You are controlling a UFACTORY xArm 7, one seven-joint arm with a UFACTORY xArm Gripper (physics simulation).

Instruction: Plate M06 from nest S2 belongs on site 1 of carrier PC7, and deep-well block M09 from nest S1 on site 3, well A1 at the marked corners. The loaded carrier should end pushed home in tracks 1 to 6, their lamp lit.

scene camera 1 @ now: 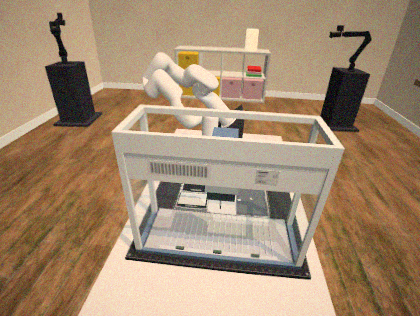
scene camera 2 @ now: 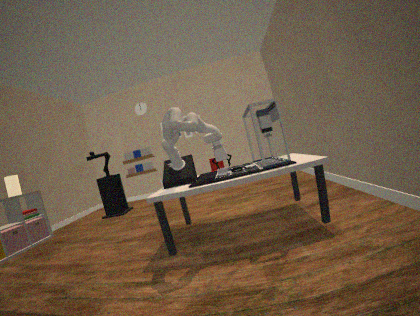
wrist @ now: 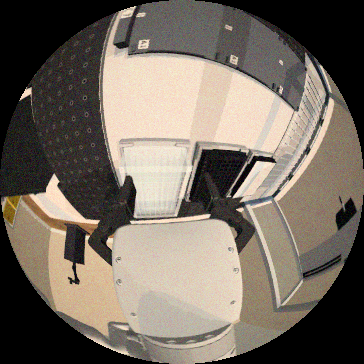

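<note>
My gripper is open and empty, with its fingers apart above the near part of a pale translucent block, likely deep-well block M09. The block sits in a light-rimmed nest. A black plate, likely M06, sits in the nest beside it, partly behind the right finger. The nest labels are not readable. The dark grey carrier lies across a pale strip from the nests; its visible surface is bare, with A1 marks along one edge. The ribbed tracks are beyond its end. Whether a track lamp is lit cannot be told.
A third nest holds a white-topped item beside the black plate. A white-framed enclosure stands over the tracks, with posts and a front panel. A black perforated board lies left of the nests in the wrist view.
</note>
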